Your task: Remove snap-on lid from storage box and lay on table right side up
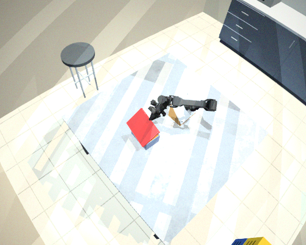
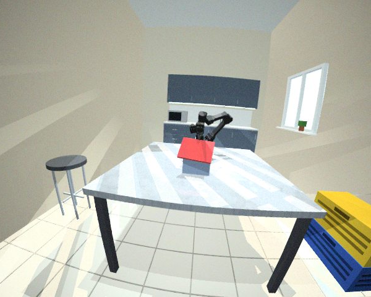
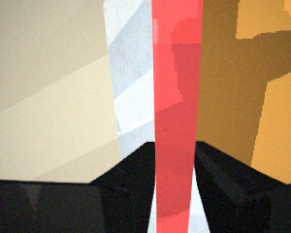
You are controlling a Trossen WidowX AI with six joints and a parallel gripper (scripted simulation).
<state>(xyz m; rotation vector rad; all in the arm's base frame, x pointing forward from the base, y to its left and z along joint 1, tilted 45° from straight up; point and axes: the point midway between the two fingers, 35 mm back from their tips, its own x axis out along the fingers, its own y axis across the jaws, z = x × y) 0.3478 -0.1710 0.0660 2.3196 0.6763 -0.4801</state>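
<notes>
My gripper tip is 60 mm short of the red lid, 20 mm to the left of it and 50 mm above it. From my gripper tip the other things lie so: grey-blue storage box 40 mm ahead, 170 mm below.
</notes>
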